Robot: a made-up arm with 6 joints.
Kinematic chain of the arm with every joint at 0, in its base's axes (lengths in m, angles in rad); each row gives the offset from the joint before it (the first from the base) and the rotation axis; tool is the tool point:
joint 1: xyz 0 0 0.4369 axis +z
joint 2: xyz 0 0 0 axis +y
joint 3: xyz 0 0 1.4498 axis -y
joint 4: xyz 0 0 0 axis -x
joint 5: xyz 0.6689 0 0 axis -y
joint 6: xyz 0 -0.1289 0 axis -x
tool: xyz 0 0 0
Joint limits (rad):
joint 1: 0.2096..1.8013
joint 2: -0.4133..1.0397
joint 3: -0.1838..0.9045
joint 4: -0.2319..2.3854
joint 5: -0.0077..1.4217
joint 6: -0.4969..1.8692
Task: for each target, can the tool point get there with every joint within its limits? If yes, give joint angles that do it. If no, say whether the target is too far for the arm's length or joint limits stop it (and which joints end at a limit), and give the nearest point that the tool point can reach.
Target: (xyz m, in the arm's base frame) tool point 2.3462 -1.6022 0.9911
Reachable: no: too far | nearest point 1.8838 0.2689 1.0070 | short by 1.927 m
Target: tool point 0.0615 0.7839 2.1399
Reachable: yes | joints 1.6369 0.1103 0.4189 0.5000 0.7185 -0.2991
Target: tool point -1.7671 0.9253 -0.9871
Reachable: no: too far | nearest point -0.4479 1.4982 0.5723 | short by 2.121 m
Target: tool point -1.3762 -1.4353 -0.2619
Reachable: no: joint limits stop it (at a limit: joint 1, joint 2, joint 3, joint 4) | nearest point 0.1003 -0.1069 1.8879 | short by 2.927 m
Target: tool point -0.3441 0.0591 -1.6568
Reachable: no: joint limits stop it (at a limit: joint 1, joint 2, joint 3, joint 4) | nearest point -0.2091 1.4402 0.5321 | short by 2.592 m
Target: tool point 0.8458 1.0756 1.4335
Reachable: yes | joints 0.9398 0.5329 -0.0241 1.1861 1.1515 -0.0911
